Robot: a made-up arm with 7 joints.
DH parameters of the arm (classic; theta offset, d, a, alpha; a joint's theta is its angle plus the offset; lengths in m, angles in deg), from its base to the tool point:
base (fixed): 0 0.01 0.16 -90
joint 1: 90 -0.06 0.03 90
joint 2: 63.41 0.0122 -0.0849 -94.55
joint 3: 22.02 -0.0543 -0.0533 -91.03
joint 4: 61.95 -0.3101 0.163 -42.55
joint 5: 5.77 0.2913 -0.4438 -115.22
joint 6: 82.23 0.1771 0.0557 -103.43
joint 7: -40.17 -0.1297 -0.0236 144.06
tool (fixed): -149.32 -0.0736 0 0
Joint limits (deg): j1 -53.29..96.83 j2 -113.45..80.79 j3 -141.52..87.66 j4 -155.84..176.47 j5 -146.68..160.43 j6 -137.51..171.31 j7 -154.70..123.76
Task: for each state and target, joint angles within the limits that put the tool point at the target. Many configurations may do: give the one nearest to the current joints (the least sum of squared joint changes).
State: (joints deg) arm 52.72 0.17 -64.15 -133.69 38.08 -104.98 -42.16
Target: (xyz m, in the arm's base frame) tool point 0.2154 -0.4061 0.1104
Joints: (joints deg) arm 61.65 -47.17 -50.48 -103.90 41.95 -104.71 -42.91
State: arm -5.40 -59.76 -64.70 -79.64 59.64 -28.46 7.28
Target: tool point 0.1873 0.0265 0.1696
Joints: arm 26.23 -85.10 -37.86 -66.92 63.03 -10.82 -4.94
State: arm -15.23 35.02 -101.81 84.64 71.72 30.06 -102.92
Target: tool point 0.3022 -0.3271 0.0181
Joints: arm -11.48 41.52 -124.48 80.19 33.40 23.88 -105.79
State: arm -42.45 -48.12 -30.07 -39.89 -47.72 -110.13 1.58
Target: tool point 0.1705 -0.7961 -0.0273
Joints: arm -40.59 -10.32 -71.48 -34.29 -38.88 -113.31 1.10
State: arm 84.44 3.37 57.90 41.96 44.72 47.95 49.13
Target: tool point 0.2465 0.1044 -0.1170
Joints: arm 96.83 -12.83 61.18 31.97 18.87 43.92 51.56
